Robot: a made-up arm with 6 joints.
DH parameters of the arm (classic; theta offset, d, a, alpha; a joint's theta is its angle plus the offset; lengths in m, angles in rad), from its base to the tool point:
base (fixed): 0 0 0.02 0
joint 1: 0 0.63 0.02 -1.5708
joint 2: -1.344 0 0.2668 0
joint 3: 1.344 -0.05 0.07 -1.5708
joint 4: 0 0.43 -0.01 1.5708
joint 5: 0 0.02 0.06 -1.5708
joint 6: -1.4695 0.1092 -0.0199 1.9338
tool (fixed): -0.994 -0.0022 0 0
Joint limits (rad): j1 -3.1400..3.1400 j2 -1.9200..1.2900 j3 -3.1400..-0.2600 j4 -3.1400..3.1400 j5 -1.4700..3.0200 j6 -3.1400..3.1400
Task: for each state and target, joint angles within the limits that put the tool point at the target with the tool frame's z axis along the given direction. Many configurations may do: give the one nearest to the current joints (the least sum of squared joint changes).
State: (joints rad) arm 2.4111 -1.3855 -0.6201 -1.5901 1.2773 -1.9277
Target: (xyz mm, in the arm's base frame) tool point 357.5 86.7 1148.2 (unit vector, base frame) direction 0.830 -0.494 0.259
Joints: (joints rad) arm 2.9221 -1.7864 -1.4213 -1.4712 1.4697 -2.0636
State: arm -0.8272 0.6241 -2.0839 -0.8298 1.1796 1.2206
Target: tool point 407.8 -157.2 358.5 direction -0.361 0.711 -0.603
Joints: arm -0.0395 0.7815 -1.1731 -0.9832 1.8482 1.8237
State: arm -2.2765 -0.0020 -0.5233 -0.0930 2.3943 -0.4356
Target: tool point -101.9 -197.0 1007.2 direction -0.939 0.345 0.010
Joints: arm -2.2316 -0.5954 -1.3776 0.6923 2.9989 -1.1353
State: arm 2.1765 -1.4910 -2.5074 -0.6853 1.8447 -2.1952
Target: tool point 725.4 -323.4 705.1 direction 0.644 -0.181 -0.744
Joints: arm 2.6130 -1.8083 -2.8087 -0.6334 1.2740 -2.5315
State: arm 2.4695 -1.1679 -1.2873 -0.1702 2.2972 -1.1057
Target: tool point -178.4 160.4 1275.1 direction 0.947 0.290 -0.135
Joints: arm 2.7621 -0.5838 -1.9805 -0.2916 1.6005 -1.0490
